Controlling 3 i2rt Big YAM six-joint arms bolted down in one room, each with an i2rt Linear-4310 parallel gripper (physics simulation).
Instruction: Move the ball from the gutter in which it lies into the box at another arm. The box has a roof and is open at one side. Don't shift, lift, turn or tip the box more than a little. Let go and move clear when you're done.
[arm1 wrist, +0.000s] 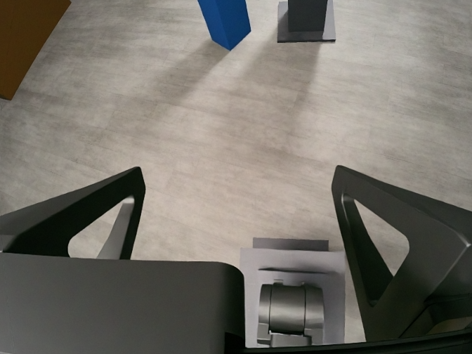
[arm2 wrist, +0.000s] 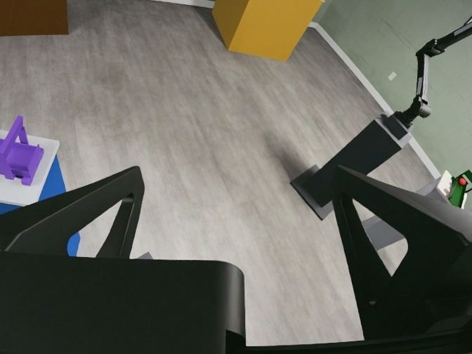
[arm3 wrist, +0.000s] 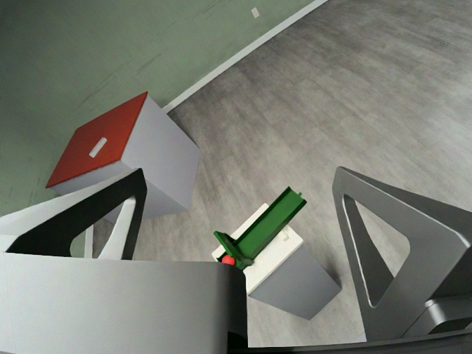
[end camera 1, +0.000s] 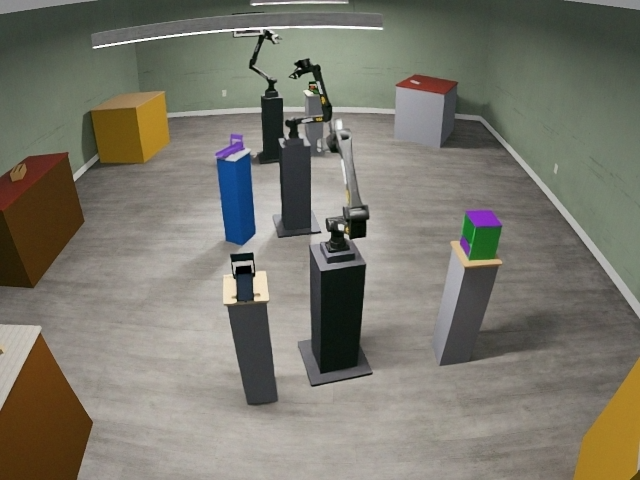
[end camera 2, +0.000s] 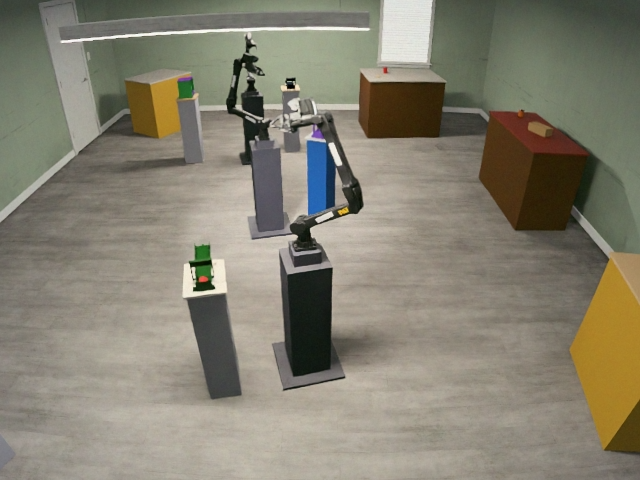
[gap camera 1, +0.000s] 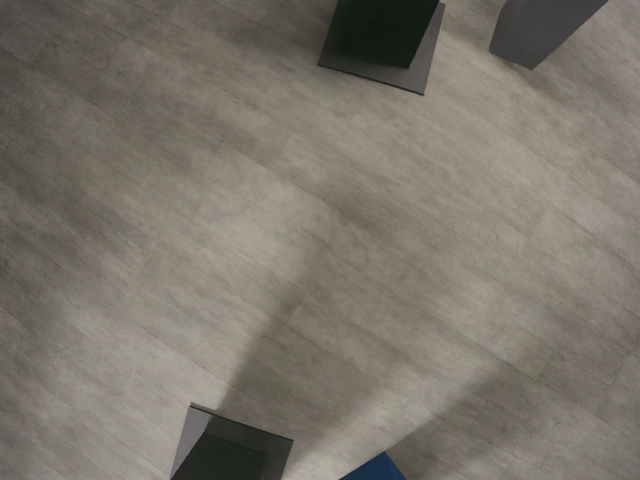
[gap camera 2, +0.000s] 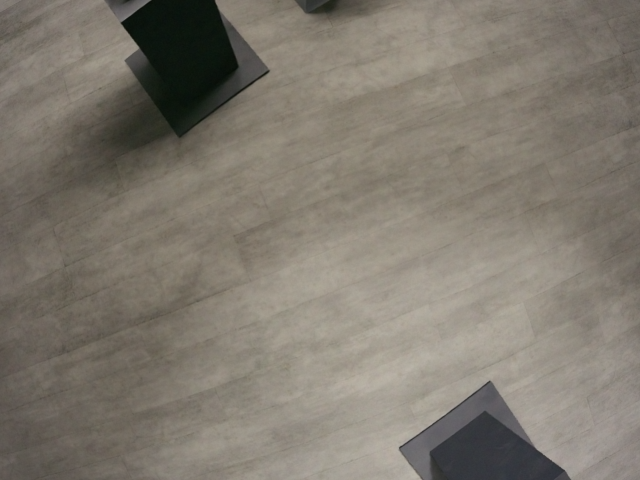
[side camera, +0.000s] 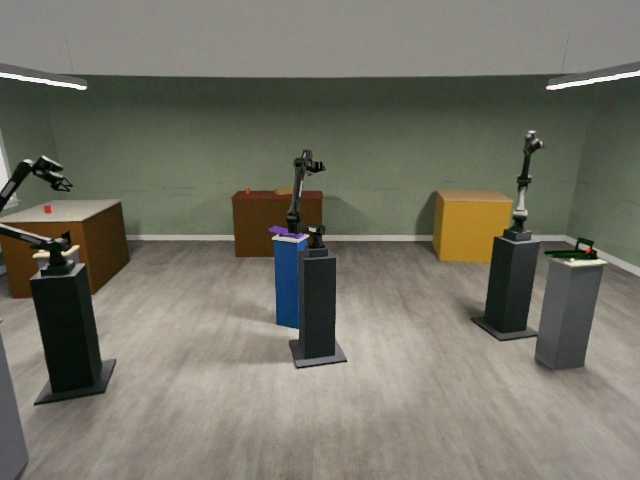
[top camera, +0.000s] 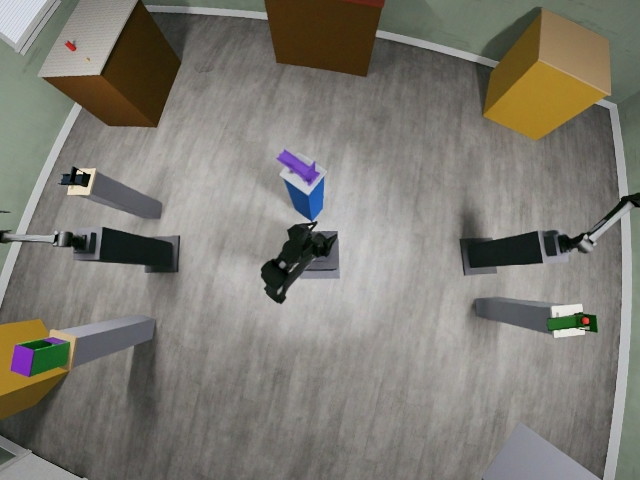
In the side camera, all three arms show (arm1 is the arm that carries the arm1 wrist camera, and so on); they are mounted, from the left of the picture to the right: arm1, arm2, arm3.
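Note:
The red ball (arm2 wrist: 462, 181) (arm3 wrist: 228, 260) (end camera 2: 203, 279) (side camera: 588, 250) (top camera: 585, 320) lies near one end of the green gutter (arm3 wrist: 270, 220) (end camera 2: 202, 252) (side camera: 558, 253) (top camera: 560, 323), on the pedestal beside arm3. The green box (end camera 1: 484, 242) (end camera 2: 185, 88) (top camera: 50, 357) with a purple roof stands upright on a pedestal at the right in the end camera 1 view. Arm1's gripper (arm1 wrist: 239, 167) (side camera: 66, 186), arm2's gripper (arm2 wrist: 239, 167) (side camera: 322, 166) and arm3's gripper (arm3 wrist: 240, 169) are open and empty, all in the air, away from ball and box.
A purple gutter (end camera 1: 230, 150) (top camera: 297, 164) lies on the blue pedestal (end camera 1: 236, 196) (side camera: 286, 281) by arm2. A dark gutter (end camera 1: 245, 285) (top camera: 77, 178) is on another pedestal. Cabinets, such as a yellow one (side camera: 473, 227) and a red-topped one (arm3 wrist: 100, 145), stand near the walls.

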